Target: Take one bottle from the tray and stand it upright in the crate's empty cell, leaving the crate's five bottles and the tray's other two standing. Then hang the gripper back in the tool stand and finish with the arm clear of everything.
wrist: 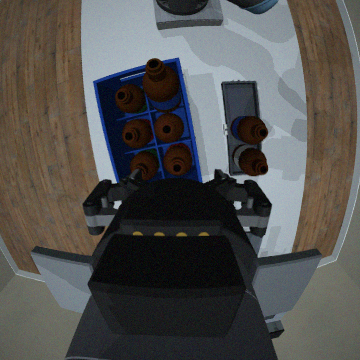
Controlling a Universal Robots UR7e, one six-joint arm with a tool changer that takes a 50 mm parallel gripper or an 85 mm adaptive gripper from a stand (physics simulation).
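Frame: origin at the arm's base, x ahead, y left, z up, level; millimetres.
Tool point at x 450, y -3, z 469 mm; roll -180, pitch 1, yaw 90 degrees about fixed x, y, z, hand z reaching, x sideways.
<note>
Offsets run from my tool point to a thing's middle. "spot": to the spot under its first point.
The blue crate @(spot: 3 mm back, 28 mm left, 347 mm down) [194,150] shows six brown bottles. The back right bottle @(141 mm back, 41 mm right, 362 mm down) [161,86] looks larger and higher than the others, its blue label showing and its neck toward the back rim; it seems to lean, and its base is hidden. The other five @(123 mm back, 126 mm right, 437 mm down) [131,98] @(34 mm back, 111 mm right, 437 mm down) [137,132] @(46 mm back, 30 mm right, 437 mm down) [169,127] @(50 mm ahead, 96 mm right, 437 mm down) [144,164] @(36 mm ahead, 9 mm right, 437 mm down) [177,158] sit lower in their cells. The grey tray @(spot: 128 mm back, 174 mm left, 517 mm down) [240,100] holds two standing bottles @(46 mm back, 180 mm left, 440 mm down) [247,129] @(38 mm ahead, 190 mm left, 440 mm down) [251,161] toward its near end. My gripper [177,175] is open, its fingertips apart over the crate's near end, with no bottle between them. The tool stand cannot be made out.
The robot's base [189,22] stands at the top of the view, with a blue-capped arm part [261,5] right of it. The crate is left of the tray, with a gap between. Wooden surface [42,125] [327,125] borders the pale table top on both sides.
</note>
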